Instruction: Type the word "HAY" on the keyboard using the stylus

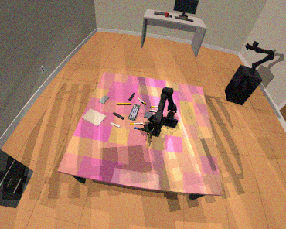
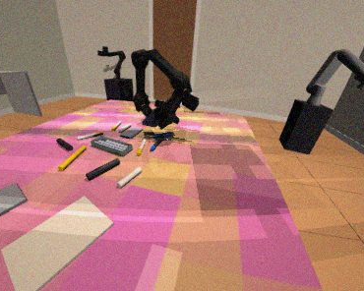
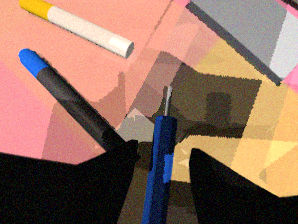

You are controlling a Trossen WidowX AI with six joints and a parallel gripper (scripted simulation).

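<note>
The blue stylus is 1 cm ahead of my gripper tip, 1 cm to the right of it and 4 cm below it. Round my gripper tip: yellow marker 33 cm ahead, 22 cm to the right, 4 cm below; blue-tipped pen 10 cm ahead, 3 cm to the left, 4 cm below; white sheet 55 cm ahead, 3 cm to the left, 5 cm below.
</note>
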